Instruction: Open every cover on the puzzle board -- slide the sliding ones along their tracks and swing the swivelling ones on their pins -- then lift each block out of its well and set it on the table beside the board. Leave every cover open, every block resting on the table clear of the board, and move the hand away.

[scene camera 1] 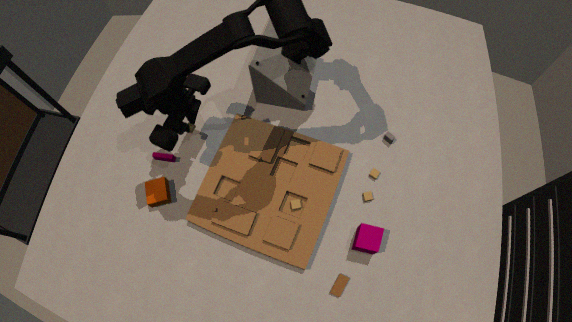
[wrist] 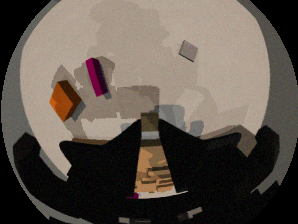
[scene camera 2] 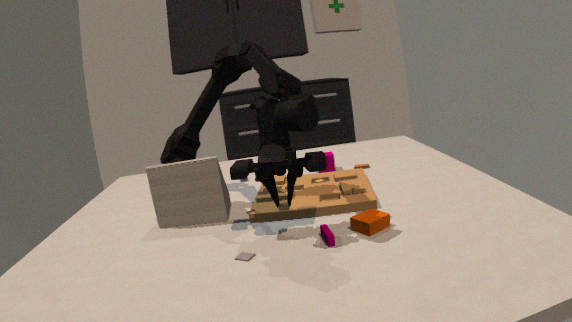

Scene:
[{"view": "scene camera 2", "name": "my gripper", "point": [284,206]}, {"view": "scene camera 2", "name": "orange block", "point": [369,222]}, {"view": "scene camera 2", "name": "tan puzzle board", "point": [321,199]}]

